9 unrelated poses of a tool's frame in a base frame.
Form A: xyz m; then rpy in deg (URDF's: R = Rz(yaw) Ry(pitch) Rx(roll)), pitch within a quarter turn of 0, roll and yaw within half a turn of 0.
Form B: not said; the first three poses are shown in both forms.
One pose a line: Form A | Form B
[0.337, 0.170, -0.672, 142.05, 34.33, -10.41] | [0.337, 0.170, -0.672, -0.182, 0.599, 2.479]
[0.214, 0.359, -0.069, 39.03, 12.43, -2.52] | [0.214, 0.359, -0.069, -0.044, 0.217, 0.681]
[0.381, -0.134, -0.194, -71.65, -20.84, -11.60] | [0.381, -0.134, -0.194, -0.202, -0.364, -1.251]
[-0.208, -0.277, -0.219, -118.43, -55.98, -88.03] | [-0.208, -0.277, -0.219, -1.536, -0.977, -2.067]
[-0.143, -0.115, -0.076, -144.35, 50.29, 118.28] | [-0.143, -0.115, -0.076, 2.064, 0.878, -2.519]
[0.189, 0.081, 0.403, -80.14, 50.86, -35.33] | [0.189, 0.081, 0.403, -0.617, 0.888, -1.399]
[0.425, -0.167, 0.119, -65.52, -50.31, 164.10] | [0.425, -0.167, 0.119, 2.864, -0.878, -1.144]
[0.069, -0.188, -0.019, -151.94, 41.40, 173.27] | [0.069, -0.188, -0.019, 3.024, 0.723, -2.652]
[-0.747, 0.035, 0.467, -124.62, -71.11, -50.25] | [-0.747, 0.035, 0.467, -0.877, -1.241, -2.175]
